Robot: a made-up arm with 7 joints. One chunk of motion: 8 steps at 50 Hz.
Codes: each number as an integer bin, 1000 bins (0 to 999) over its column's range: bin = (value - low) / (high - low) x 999, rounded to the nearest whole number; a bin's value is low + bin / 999 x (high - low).
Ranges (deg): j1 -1.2..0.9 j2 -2.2..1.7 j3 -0.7..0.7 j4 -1.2..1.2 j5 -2..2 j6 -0.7..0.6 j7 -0.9..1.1
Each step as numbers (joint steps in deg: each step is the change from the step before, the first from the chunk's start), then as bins.
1 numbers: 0.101 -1.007 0.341 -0.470 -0.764 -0.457 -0.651
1 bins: 619 306 743 304 309 187 124
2 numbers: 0.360 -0.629 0.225 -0.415 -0.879 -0.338 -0.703
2 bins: 742 402 660 327 280 278 98
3 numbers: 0.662 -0.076 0.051 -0.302 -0.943 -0.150 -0.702
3 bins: 886 544 536 374 264 423 99
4 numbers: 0.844 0.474 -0.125 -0.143 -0.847 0.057 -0.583
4 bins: 972 685 410 440 288 582 158
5 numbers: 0.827 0.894 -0.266 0.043 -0.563 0.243 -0.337
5 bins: 964 793 310 517 359 725 281
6 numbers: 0.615 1.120 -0.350 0.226 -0.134 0.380 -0.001
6 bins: 863 850 250 594 466 830 449
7 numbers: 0.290 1.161 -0.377 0.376 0.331 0.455 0.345
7 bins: 709 861 230 656 582 888 622
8 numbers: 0.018 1.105 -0.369 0.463 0.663 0.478 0.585
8 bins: 579 847 236 692 665 905 742
